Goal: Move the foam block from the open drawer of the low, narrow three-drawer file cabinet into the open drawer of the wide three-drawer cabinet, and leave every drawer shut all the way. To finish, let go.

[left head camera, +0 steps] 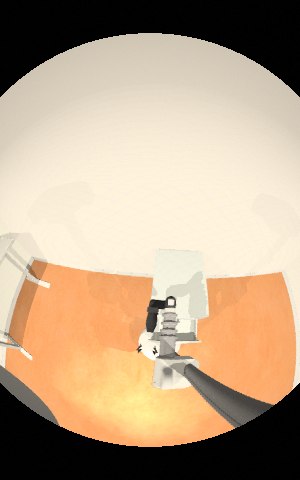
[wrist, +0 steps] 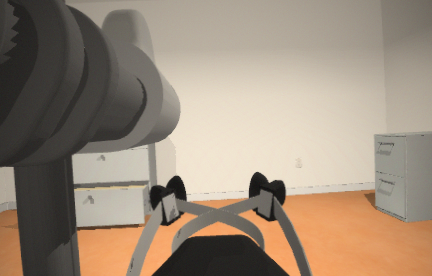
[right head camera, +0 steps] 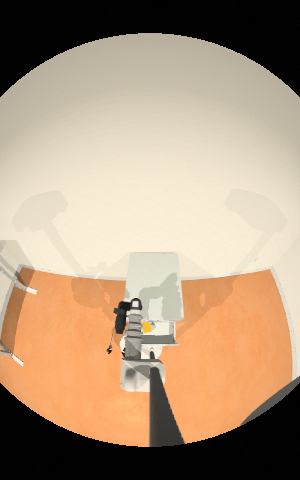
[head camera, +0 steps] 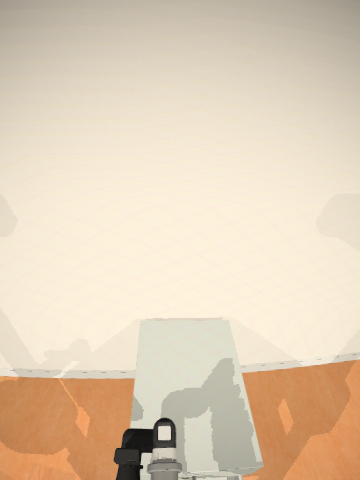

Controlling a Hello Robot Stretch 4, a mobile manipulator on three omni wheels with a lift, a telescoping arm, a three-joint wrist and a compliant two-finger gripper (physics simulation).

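Frame: origin at the robot's base, x back, y left, z down, level; metres.
Seen in the pictures: gripper, fingertip midpoint: [left head camera: 145, 354] [wrist: 217, 189] [right head camera: 115, 355].
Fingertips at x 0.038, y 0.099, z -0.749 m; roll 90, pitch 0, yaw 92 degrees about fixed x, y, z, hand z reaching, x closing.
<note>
Offsets run from my fingertips to a thing's top centre. "*": to the spot under its first point.
The low, narrow cabinet {* dx -0.661, dy -0.167, dz +0.132 m} [head camera: 180, 350] [left head camera: 177, 265] [right head camera: 150, 267] stands against the wall, directly ahead of the arm. Its open drawer {* dx -0.160, dy -0.374, dz +0.329 m} [right head camera: 174, 332] sticks out toward the robot's base. The orange foam block {dx -0.217, dy -0.149, dz +0.341 m} [right head camera: 146, 327] lies in that drawer, beside the arm in the right head view; the arm hides it in the left head view. My gripper [left head camera: 147, 350] [right head camera: 109, 349] [wrist: 217, 189] is open and empty, over the base and to the left of the drawer. The wide cabinet [wrist: 112, 167] shows behind the arm in the wrist view, its bottom drawer [wrist: 112, 207] open; its upper part is hidden.
A grey cabinet with two handled drawers [wrist: 415, 175] stands at the right in the wrist view. White desk feet [left head camera: 41, 284] [right head camera: 29, 290] show at the left. The wall is close behind the narrow cabinet. The robot's white base lies partly beneath the open drawer's front.
</note>
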